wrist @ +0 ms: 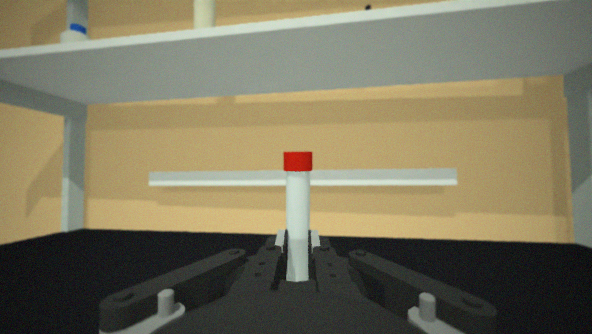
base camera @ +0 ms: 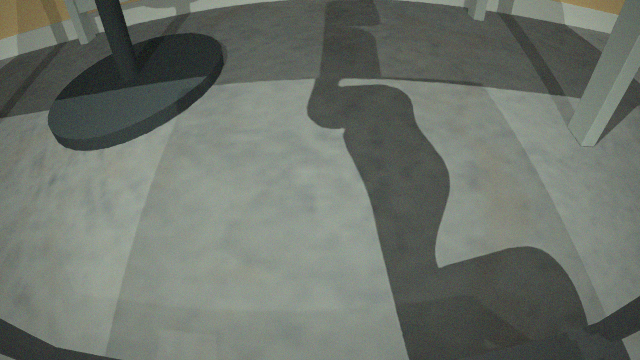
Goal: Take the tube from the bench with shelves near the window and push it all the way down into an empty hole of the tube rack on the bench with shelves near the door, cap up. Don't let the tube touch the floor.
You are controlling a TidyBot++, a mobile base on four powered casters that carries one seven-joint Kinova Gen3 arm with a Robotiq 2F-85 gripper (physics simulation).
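Places are measured from the arm's base along level axes (x ahead, y left, z up), in millimetres.
Pixels of known places: gripper, between the fingertips: (wrist: 298,242).
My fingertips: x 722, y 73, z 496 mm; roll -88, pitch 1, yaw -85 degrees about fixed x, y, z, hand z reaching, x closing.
Observation:
For each thing: its middle in the pictures, then the offset to it from my fingertips. "spot": a spot on its surface instead. Level surfaces: height alone.
- white tube with a red cap, middle of its body: (wrist: 298,234) dx -1, dy +0, dz +6 mm
- bench, height of its surface: dz -130 mm
- shelf, height of its surface: dz +308 mm
- base, middle of its body: (base camera: 132,80) dx +42, dy +356, dz -877 mm
- pale leg, a spot on its surface: (base camera: 602,85) spot: dx -204, dy -588, dz -765 mm
A white tube with a red cap (wrist: 298,210) stands upright in the wrist view, cap up, between the fingertips. My gripper (wrist: 298,242) is shut on the tube and holds it below the cap. Behind it shows the black top of a bench (wrist: 120,260) with a shelf (wrist: 320,55) above. The tube rack does not show in either view; the gripper body hides part of the bench top.
Bottle-like items (wrist: 75,30) (wrist: 204,14) stand on the shelf. A shelf post (wrist: 74,170) is at the left, another (wrist: 582,165) at the right. A white rail (wrist: 390,178) runs along the wall. In the base camera view are a round dark stand base (base camera: 135,110) and a pale leg (base camera: 602,85).

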